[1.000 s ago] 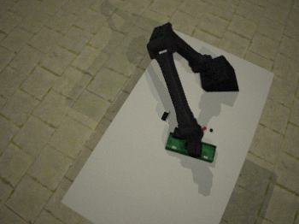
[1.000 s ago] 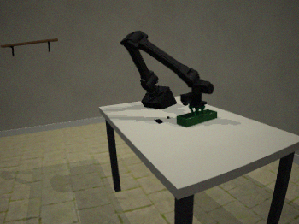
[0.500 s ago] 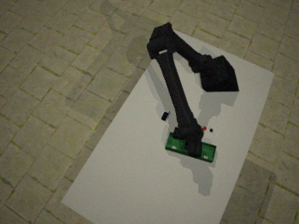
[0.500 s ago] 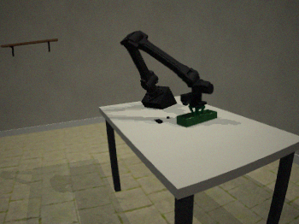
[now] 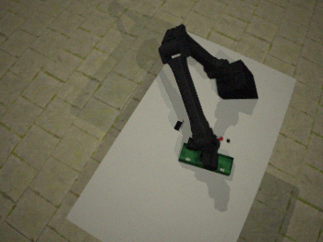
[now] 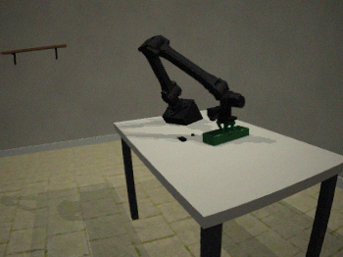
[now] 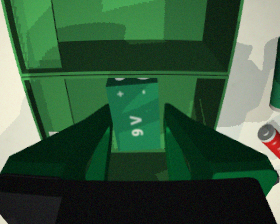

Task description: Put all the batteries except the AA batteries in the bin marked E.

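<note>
Right now my hand is 1 cm short of the green bin. From my hand the other things lie so: green cylindrical battery (9 cm behind, 4 cm to the right, 2 cm below); then green 9 V battery (1 cm to the right, 1 cm below); then red cylindrical battery (12 cm behind, 2 cm to the left, 2 cm below).
</note>
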